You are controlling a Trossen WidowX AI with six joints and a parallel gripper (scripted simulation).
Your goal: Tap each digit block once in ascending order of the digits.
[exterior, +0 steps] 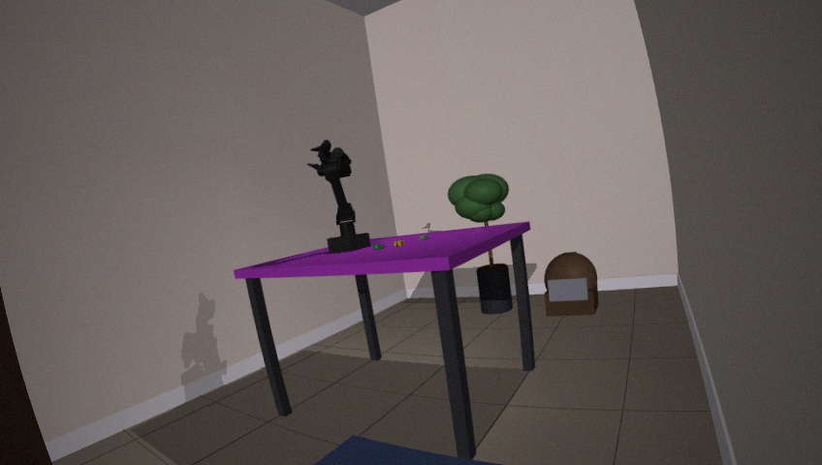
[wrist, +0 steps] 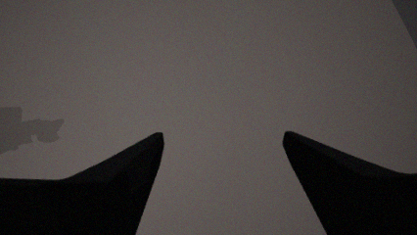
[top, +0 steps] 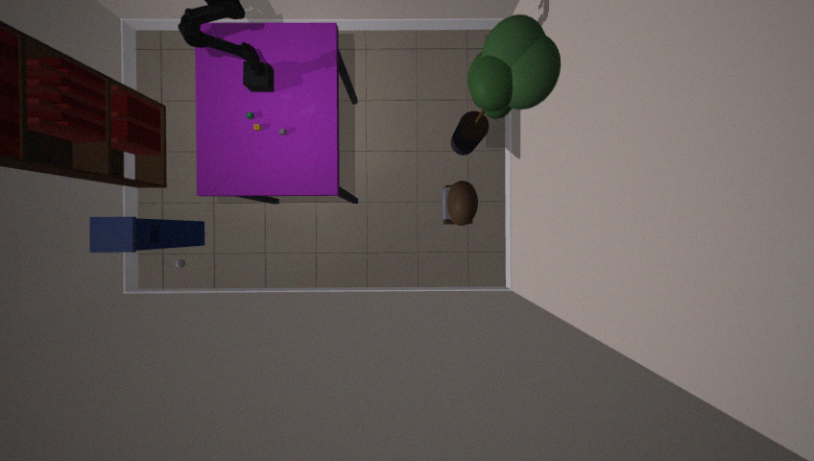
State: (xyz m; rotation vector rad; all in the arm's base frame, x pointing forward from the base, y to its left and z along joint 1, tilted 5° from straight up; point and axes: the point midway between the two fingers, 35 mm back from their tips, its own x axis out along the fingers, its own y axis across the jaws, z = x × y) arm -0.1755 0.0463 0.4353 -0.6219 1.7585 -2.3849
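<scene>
Right now the green block is 450 mm ahead of my gripper tip, 200 mm to the right of it and 490 mm below it. Round my gripper tip: grey block marked 7: 580 mm ahead, 10 mm to the right, 490 mm below; yellow block marked 6: 530 mm ahead, 160 mm to the right, 490 mm below.
</scene>
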